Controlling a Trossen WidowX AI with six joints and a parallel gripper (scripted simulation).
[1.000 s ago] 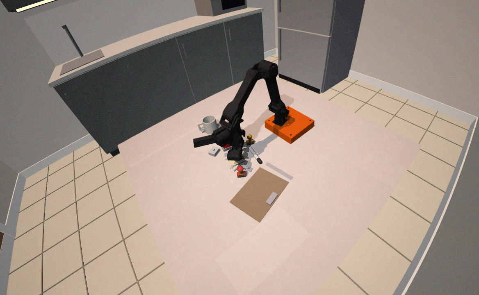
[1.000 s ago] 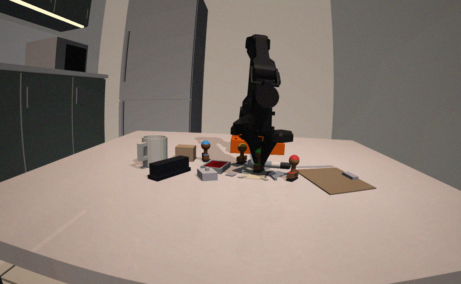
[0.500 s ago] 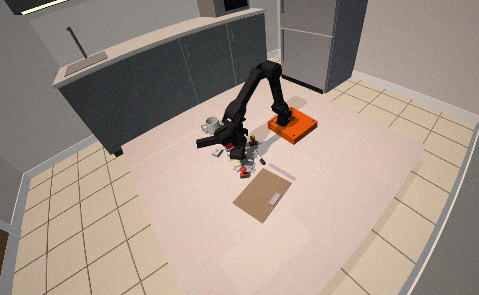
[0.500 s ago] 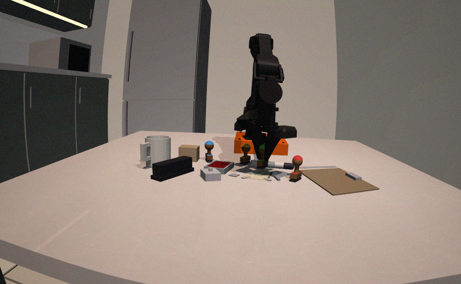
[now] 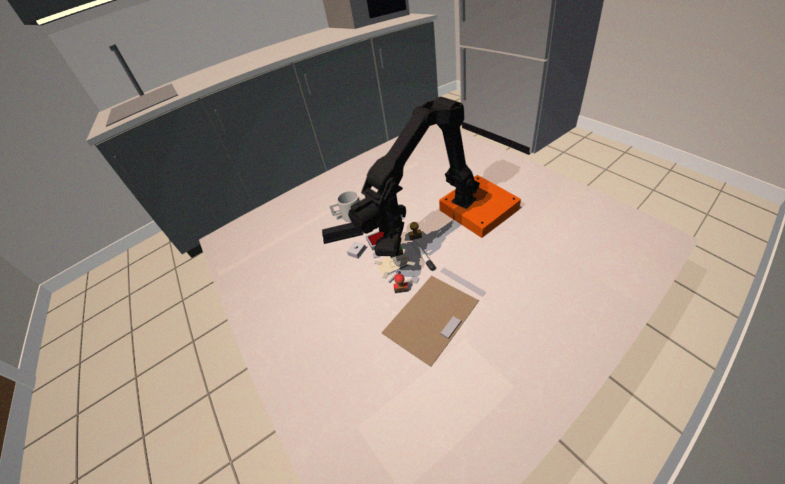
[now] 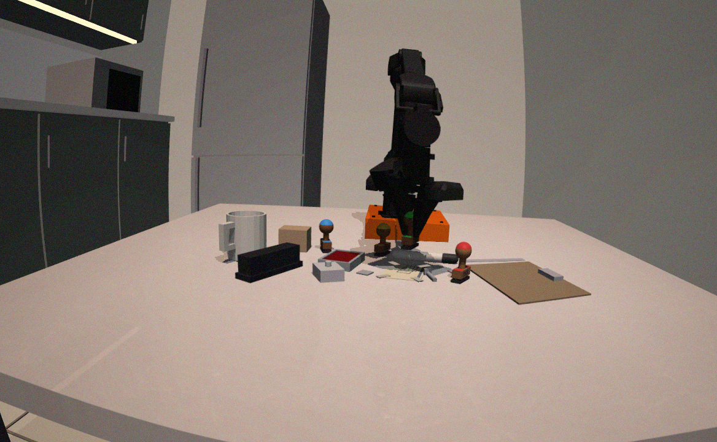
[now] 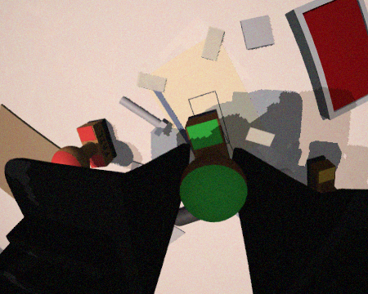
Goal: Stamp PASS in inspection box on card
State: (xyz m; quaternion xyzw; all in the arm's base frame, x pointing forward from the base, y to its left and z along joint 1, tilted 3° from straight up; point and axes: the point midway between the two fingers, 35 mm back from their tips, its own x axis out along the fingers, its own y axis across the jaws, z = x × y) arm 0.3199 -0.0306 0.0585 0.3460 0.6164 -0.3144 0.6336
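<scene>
The marker is 7 cm to the left of my gripper tip, 6 cm behind it and 5 cm below it. The rest, counted from my gripper tip: cream card 7 cm below, 1 cm to the right, 1 cm ahead; green-knobbed stamp right at my gripper tip; red stamp 8 cm to the left, 7 cm ahead, 4 cm below.
</scene>
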